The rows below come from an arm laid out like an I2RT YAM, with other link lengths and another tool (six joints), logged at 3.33 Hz.
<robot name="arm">
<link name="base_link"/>
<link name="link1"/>
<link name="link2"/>
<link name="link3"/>
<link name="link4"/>
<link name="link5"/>
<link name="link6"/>
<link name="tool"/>
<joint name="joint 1" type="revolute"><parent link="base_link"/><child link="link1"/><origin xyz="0 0 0.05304"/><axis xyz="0 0 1"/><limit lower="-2.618" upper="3.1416"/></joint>
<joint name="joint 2" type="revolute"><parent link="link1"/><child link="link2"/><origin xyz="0.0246 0.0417 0.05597"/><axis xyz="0 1 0"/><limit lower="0" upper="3.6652"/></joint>
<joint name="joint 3" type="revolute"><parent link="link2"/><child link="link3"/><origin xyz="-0.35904 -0.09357 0"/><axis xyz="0 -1 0"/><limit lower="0" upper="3.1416"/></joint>
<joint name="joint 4" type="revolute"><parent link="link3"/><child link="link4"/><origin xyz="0.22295 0.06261 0.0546"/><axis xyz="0 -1 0"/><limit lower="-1.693" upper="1.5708"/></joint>
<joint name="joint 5" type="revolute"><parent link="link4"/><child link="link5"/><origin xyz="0.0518 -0.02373 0.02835"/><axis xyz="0 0 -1"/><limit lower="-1.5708" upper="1.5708"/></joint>
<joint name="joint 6" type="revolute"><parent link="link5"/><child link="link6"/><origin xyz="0.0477 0 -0.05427"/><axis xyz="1 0 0"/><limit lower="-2.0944" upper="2.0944"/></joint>
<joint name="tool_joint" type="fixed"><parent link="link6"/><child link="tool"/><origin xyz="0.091 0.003 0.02" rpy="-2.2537 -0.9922 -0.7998"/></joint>
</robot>
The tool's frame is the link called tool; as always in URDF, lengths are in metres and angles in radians.
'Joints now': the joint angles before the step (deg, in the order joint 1, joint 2, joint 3, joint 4, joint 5, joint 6). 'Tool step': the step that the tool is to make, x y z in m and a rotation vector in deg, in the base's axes. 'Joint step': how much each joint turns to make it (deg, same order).
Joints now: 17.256 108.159 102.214 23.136 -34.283 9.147
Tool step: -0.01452 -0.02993 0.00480 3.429 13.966 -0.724
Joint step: -2.492 -4.612 -0.001 -12.087 -0.043 8.895
